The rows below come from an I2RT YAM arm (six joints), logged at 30 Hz.
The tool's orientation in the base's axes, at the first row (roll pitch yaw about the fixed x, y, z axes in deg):
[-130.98, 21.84, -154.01]
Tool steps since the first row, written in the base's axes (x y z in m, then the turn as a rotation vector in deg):
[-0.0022, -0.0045, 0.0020, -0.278, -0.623, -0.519]
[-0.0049, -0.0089, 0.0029, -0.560, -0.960, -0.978]
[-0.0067, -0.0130, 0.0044, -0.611, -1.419, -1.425]
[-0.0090, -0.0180, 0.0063, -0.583, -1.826, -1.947]
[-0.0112, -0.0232, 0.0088, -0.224, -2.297, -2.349]
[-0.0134, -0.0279, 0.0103, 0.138, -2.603, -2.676]
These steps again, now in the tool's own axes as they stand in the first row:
[0.0029, -0.0045, 0.0001, 0.678, -0.071, 0.519]
[0.0066, -0.0082, 0.0006, 1.222, 0.021, 0.836]
[0.0092, -0.0121, 0.0011, 1.617, 0.009, 1.343]
[0.0125, -0.0169, 0.0015, 1.953, 0.084, 1.908]
[0.0155, -0.0223, 0.0017, 1.995, 0.017, 2.620]
[0.0187, -0.0266, 0.0023, 1.939, 0.016, 3.193]

